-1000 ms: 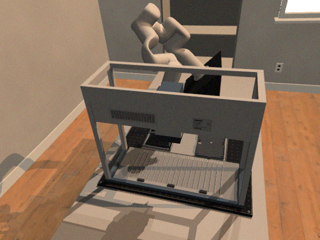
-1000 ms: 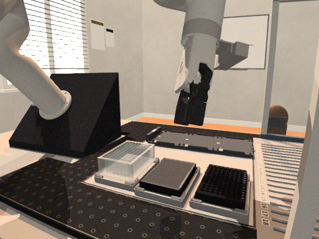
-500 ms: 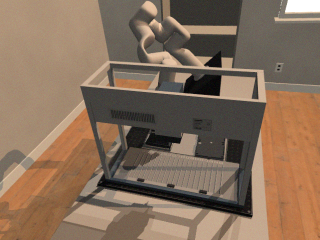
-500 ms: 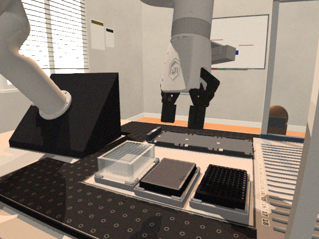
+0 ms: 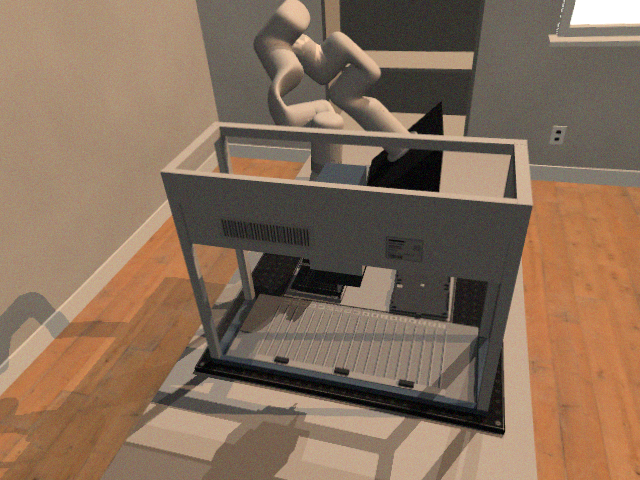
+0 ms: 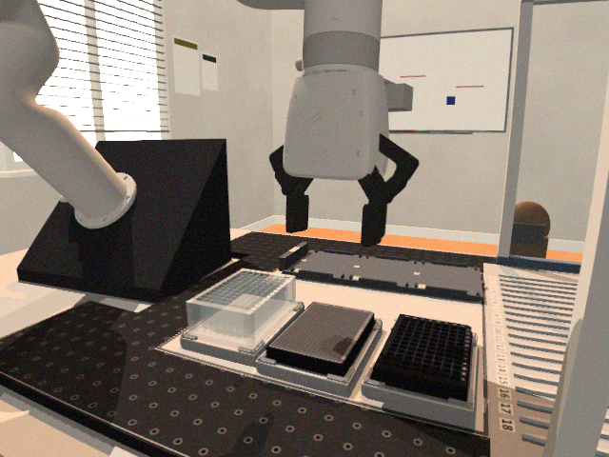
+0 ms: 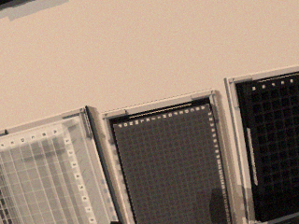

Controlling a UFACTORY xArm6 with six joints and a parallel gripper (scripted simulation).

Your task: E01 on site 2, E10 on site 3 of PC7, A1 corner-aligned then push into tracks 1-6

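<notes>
Now: the E10 120 mm below my hand and 10 mm behind it. Round my hand: nest S2 (130 mm below, 10 mm behind); 96-well plate E01 (120 mm below, 100 mm ahead, 10 mm to the right); clear deep-well block E07 (110 mm below, 110 mm behind, 30 mm to the left).
</notes>
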